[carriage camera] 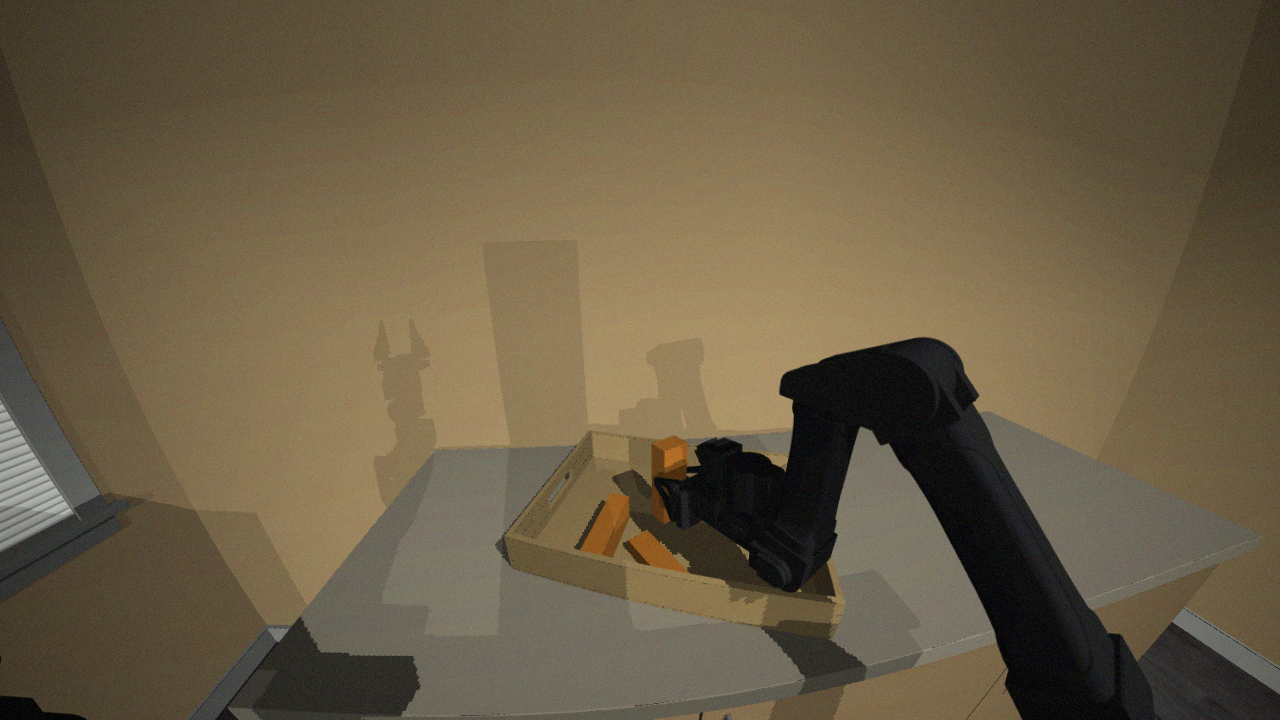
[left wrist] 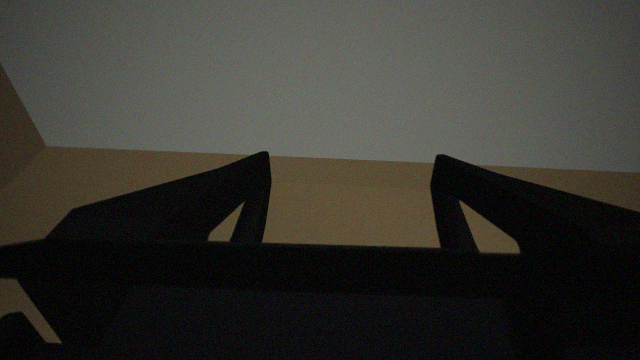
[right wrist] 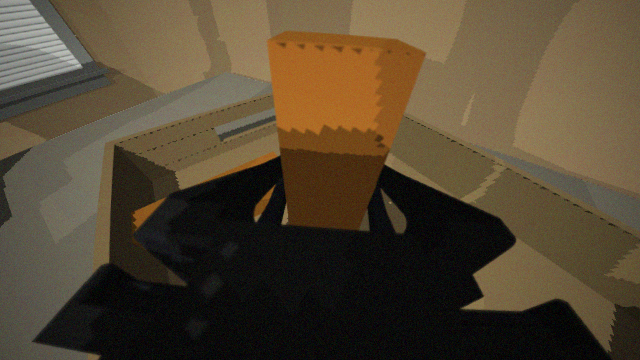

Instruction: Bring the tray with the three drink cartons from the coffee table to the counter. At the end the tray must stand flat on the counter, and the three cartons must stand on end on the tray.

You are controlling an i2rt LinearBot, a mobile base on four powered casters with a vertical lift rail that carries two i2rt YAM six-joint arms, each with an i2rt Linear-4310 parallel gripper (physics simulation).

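Note:
The wooden tray stands flat on the grey top of the counter. My right gripper is shut on an orange carton. It holds this carton upright inside the tray walls, towards the back; whether its base touches the tray floor is unclear. A second carton lies on its side in the tray's left part. A third carton lies on its side by the front wall. Orange parts show behind a finger in the right wrist view. My left gripper is open and empty, away from the tray.
A wall rises behind the counter. A window with blinds is at the left. My right arm reaches over the tray's right side wall. The tray's front right corner is close to the counter's front edge.

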